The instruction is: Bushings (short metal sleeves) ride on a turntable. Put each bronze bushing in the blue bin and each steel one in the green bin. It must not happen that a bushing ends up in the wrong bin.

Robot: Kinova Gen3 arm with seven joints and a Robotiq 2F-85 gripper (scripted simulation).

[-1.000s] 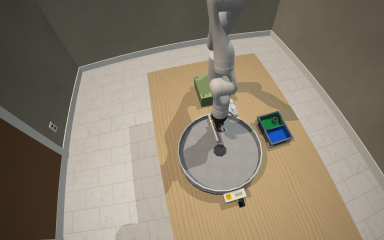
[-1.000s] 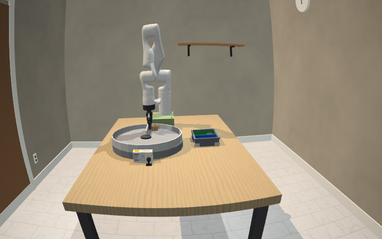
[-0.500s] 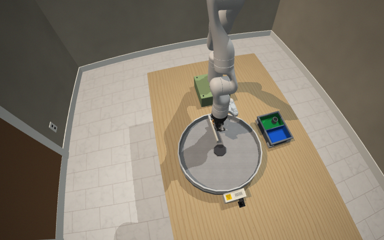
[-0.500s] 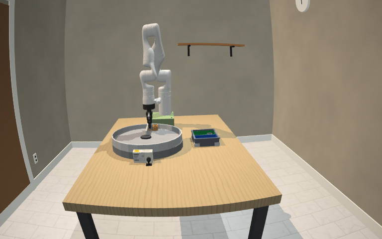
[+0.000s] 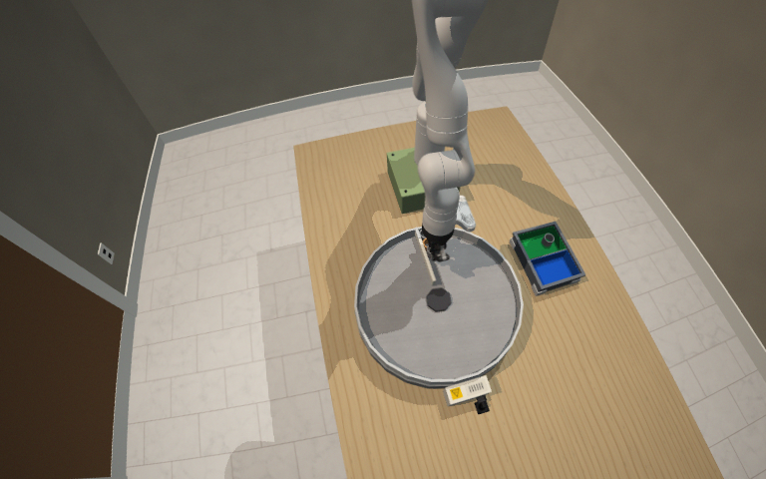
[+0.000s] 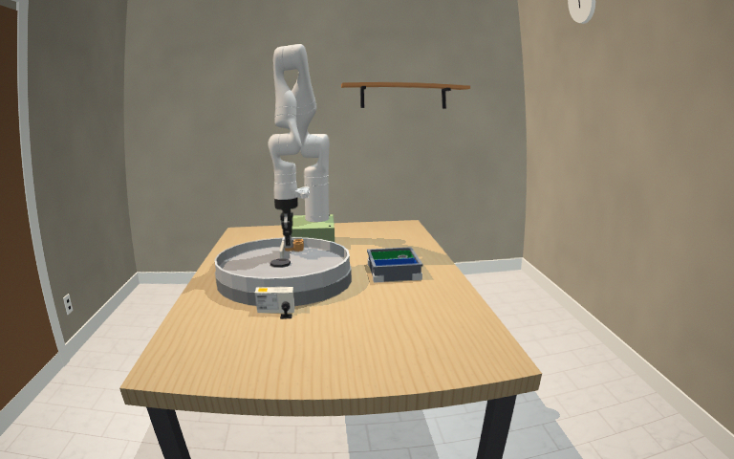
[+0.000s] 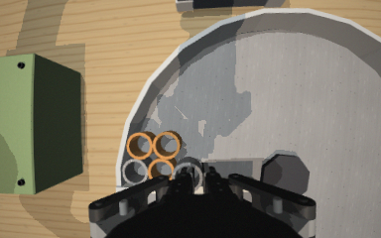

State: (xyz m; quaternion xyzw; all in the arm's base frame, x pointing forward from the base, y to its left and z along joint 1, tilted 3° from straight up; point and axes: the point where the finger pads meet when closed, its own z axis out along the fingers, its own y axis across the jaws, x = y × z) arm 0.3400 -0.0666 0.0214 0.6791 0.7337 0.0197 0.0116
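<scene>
The blue bin lies 40 mm ahead of my hand, 330 mm to the left of it and 70 mm below it. The rest, counted from my hand: turntable: 110 mm ahead, 10 mm to the right, 40 mm below.
</scene>
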